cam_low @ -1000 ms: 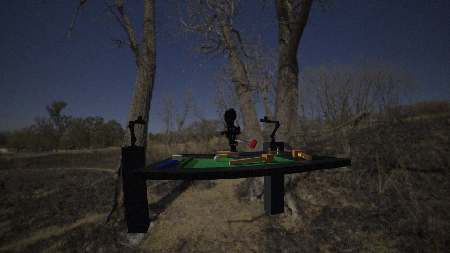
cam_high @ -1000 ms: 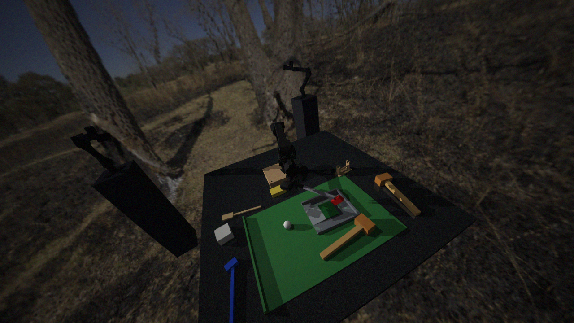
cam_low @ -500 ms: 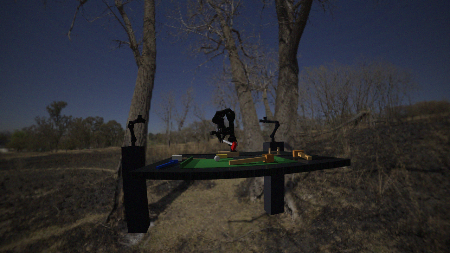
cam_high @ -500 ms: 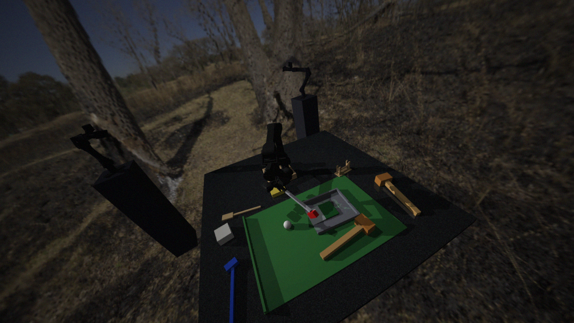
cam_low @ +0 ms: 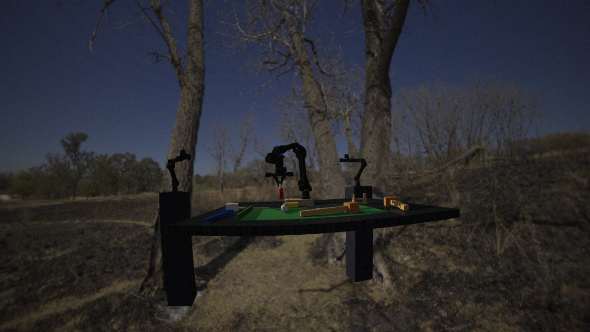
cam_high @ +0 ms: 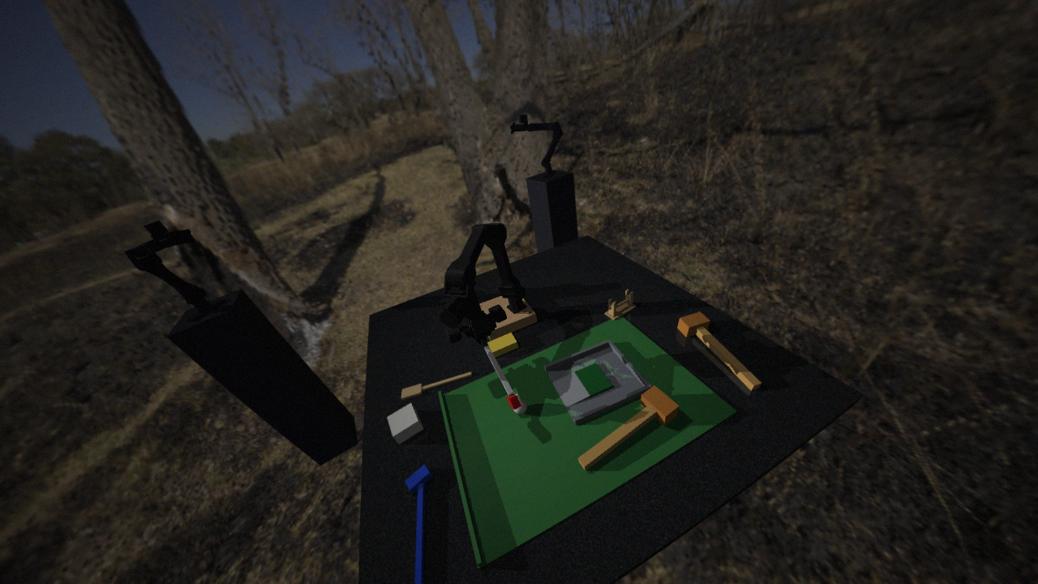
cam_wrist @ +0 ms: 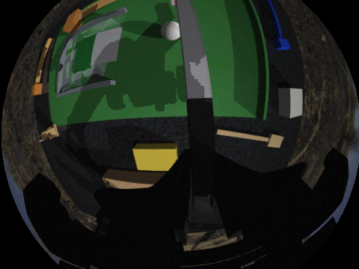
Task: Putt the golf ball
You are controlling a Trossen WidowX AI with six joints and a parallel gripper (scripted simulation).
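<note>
Right now the yellow block is 130 mm below my gripper tip, 90 mm to the left of it and 70 mm behind it. Round my gripper tip: white golf ball (190 mm ahead, 120 mm below, 10 mm to the right); tan stick (210 mm to the right, 140 mm below, 90 mm behind); red putter (120 mm ahead, 10 mm to the right).
</note>
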